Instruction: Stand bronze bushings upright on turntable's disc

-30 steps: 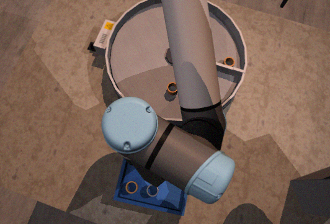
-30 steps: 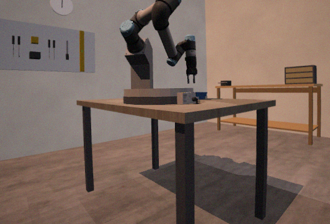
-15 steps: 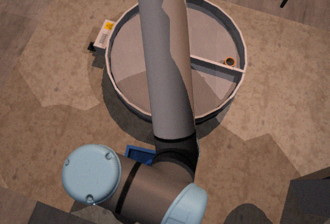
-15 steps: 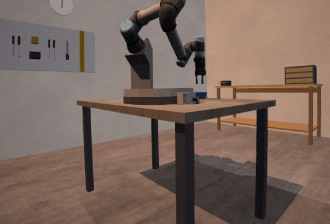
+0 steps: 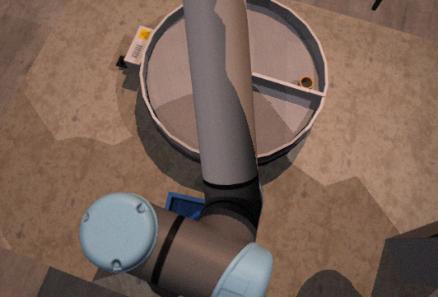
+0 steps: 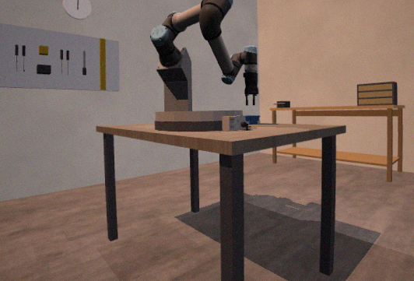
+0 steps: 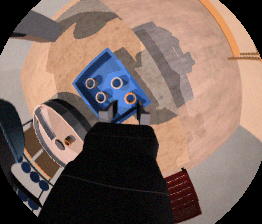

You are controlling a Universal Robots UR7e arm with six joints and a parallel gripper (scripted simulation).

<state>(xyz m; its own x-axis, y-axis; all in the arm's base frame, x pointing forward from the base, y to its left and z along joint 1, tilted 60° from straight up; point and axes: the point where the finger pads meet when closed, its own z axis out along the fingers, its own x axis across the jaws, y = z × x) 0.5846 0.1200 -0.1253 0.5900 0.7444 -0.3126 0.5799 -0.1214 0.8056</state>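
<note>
The blue crate is 60 mm behind my hand, 30 mm to the right of it and 110 mm below it. From my hand the other things lie so: turntable disc 80 mm behind, 390 mm to the right, 80 mm below.
</note>
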